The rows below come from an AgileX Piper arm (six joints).
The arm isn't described. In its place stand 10 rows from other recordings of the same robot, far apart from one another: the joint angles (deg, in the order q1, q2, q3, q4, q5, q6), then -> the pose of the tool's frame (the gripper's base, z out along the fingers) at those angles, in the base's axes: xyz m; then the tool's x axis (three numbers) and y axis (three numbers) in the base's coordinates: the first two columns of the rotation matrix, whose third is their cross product.
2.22 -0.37 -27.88 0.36 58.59 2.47 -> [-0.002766 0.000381 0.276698 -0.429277 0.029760 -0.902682 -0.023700 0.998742 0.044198]
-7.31 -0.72 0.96 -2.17 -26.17 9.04 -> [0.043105 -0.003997 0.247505 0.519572 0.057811 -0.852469 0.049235 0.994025 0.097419]
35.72 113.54 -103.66 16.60 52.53 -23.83 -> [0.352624 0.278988 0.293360 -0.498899 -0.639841 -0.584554 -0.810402 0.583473 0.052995]
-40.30 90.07 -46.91 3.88 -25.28 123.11 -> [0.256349 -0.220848 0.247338 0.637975 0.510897 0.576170 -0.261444 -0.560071 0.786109]
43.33 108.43 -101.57 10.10 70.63 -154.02 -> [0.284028 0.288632 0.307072 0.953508 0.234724 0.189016 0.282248 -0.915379 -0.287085]
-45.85 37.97 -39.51 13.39 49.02 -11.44 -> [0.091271 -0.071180 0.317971 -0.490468 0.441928 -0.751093 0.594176 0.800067 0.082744]
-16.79 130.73 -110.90 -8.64 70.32 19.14 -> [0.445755 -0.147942 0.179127 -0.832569 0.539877 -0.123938 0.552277 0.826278 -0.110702]
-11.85 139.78 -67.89 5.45 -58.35 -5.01 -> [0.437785 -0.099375 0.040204 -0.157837 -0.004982 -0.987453 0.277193 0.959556 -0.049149]
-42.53 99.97 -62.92 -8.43 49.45 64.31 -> [0.232617 -0.227134 0.190640 0.208220 0.962582 -0.173438 0.977390 -0.198105 0.073915]
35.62 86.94 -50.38 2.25 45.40 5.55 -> [0.217351 0.158852 0.205927 -0.858653 -0.462553 -0.220818 -0.484480 0.873068 0.055066]
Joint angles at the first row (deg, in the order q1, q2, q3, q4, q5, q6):
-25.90 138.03 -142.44 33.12 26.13 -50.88
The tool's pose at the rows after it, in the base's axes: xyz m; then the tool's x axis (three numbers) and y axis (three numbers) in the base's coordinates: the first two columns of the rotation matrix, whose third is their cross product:
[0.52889 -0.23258 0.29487 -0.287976 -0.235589 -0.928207 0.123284 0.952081 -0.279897]
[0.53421 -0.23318 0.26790 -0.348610 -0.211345 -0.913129 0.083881 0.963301 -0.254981]
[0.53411 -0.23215 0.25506 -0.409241 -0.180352 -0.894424 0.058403 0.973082 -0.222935]
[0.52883 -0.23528 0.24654 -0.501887 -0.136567 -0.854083 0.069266 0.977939 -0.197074]
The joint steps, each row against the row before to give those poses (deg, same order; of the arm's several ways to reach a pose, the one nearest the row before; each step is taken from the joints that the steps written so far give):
0.00 3.38 0.00 1.83 -1.43 -1.89
0.00 2.35 0.00 -0.40 2.46 0.52
0.00 0.74 0.01 -2.69 3.43 3.37
-0.23 0.00 -0.01 -7.45 4.53 7.80

